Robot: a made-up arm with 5 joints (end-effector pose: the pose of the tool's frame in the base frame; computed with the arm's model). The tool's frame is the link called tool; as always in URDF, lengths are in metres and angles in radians. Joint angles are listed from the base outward.
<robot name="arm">
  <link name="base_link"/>
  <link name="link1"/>
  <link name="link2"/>
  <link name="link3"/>
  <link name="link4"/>
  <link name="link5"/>
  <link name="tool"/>
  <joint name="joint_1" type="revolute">
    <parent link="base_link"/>
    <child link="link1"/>
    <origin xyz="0 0 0.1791"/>
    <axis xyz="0 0 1"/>
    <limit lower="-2.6" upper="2.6" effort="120" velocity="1.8"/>
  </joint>
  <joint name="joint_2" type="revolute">
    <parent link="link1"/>
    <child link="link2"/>
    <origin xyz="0.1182 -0.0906 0.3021" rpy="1.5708 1.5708 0"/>
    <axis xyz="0 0 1"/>
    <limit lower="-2.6" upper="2.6" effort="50" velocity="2"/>
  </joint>
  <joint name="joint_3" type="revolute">
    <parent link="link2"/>
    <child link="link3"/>
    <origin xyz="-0.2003 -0.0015 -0.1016" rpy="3.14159 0 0"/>
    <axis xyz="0 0 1"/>
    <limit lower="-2.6" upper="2.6" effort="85" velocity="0.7"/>
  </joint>
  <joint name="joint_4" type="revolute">
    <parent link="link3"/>
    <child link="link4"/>
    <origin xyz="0.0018 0.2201 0.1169" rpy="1.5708 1.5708 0"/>
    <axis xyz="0 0 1"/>
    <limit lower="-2.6" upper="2.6" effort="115" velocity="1.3"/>
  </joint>
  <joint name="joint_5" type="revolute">
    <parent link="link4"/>
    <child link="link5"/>
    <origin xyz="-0.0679 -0.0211 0.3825" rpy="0 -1.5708 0"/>
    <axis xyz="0 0 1"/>
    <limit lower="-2.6" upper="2.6" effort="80" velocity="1"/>
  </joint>
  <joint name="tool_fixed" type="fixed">
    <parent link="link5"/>
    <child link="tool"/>
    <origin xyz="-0.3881 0.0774 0.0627" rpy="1.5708 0 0"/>
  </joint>
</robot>
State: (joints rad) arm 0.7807 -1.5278 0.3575 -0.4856 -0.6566
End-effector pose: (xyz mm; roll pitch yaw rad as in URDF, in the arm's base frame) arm -40.7 120.3 679.5 0.3778 1.1686 1.5960
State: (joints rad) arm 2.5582 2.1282 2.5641 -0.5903 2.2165
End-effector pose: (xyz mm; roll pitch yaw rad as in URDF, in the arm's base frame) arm -540.6 -178.3 449.8 -2.5734 0.3548 -0.0895
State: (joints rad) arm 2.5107 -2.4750 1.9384 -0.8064 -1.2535
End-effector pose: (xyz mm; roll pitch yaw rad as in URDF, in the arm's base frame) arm -412.2 363.1 538.5 2.9262 -0.1047 -1.3918
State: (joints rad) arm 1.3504 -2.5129 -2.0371 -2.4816 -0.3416
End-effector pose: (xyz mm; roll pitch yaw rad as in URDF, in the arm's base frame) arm 108.2 86.3 456.2 -2.3213 0.7300 1.6296
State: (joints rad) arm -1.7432 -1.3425 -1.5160 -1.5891 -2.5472
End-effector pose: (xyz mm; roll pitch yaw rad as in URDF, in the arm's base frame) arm -153.1 -841.0 491.0 -1.6536 0.1537 0.7960
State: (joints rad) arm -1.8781 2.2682 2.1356 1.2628 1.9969
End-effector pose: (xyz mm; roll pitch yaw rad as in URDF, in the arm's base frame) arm -265.0 -108.1 628.5 1.5748 0.3345 0.0989
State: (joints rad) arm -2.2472 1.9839 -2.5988 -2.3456 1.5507
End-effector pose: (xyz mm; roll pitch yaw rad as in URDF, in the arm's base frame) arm 538.4 147.1 372.0 3.0485 0.1106 -3.0493
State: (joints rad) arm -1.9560 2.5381 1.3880 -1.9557 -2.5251
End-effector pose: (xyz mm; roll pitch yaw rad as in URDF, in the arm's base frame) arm -153.9 -243.8 764.9 -2.3871 0.9853 -0.1383
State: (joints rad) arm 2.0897 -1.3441 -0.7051 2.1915 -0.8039
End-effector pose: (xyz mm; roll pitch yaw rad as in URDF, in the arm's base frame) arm -485.0 232.6 787.7 1.4106 0.8481 1.0020
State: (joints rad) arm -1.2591 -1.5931 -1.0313 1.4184 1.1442
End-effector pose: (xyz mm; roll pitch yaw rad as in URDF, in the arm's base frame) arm -72.4 -397.2 666.5 2.0473 0.3441 0.0135
